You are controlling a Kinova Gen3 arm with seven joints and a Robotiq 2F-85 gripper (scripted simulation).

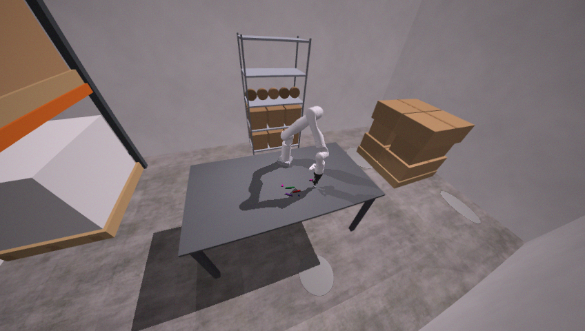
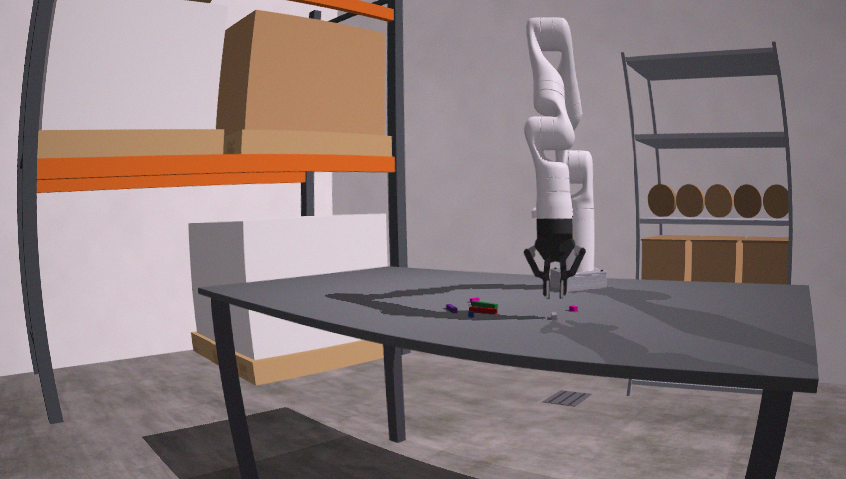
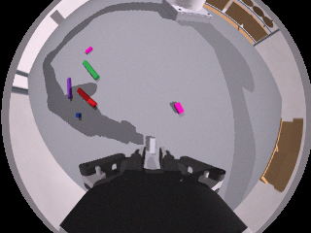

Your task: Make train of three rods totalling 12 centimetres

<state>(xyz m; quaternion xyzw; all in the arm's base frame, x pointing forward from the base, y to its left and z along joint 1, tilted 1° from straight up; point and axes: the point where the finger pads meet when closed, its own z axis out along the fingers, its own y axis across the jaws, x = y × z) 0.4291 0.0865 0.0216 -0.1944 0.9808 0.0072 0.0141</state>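
Now: the grey rod 60 mm below my hand. From my hand the other things lie so: red rod (30 mm behind, 180 mm to the right, 60 mm below); then green rod (90 mm behind, 210 mm to the right, 60 mm below); then blue rod (20 mm ahead, 180 mm to the right, 60 mm below).
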